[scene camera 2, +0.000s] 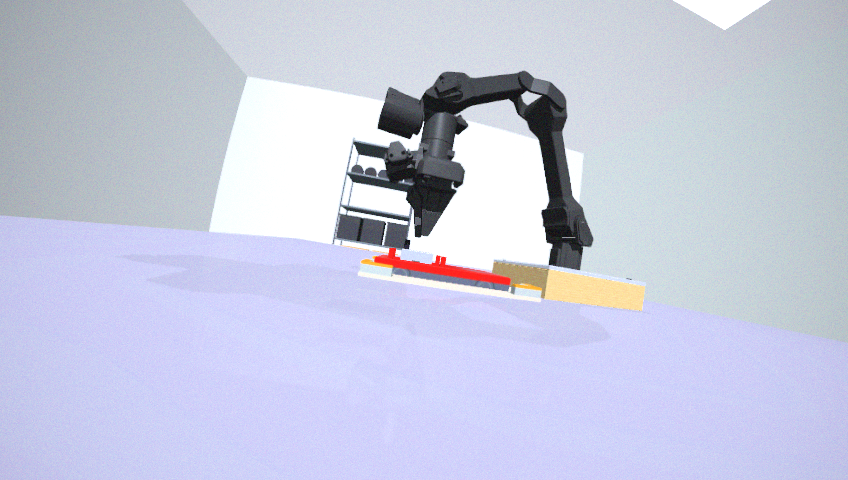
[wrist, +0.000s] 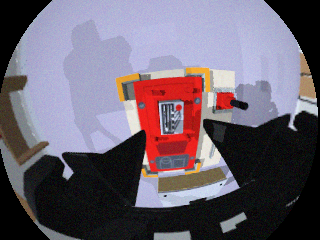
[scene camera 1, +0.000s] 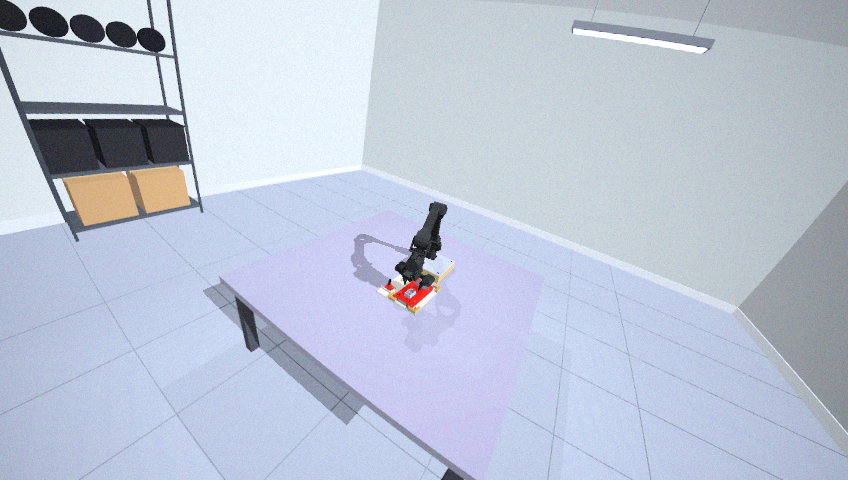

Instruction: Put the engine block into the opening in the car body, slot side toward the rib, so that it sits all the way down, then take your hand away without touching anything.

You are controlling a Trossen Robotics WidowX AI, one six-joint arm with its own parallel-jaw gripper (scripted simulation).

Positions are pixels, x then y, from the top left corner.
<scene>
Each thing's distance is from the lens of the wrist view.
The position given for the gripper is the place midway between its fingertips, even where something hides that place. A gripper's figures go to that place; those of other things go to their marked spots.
gripper [wrist: 174,128]: 10 cm
grey engine block [wrist: 171,111]: 12 cm
</scene>
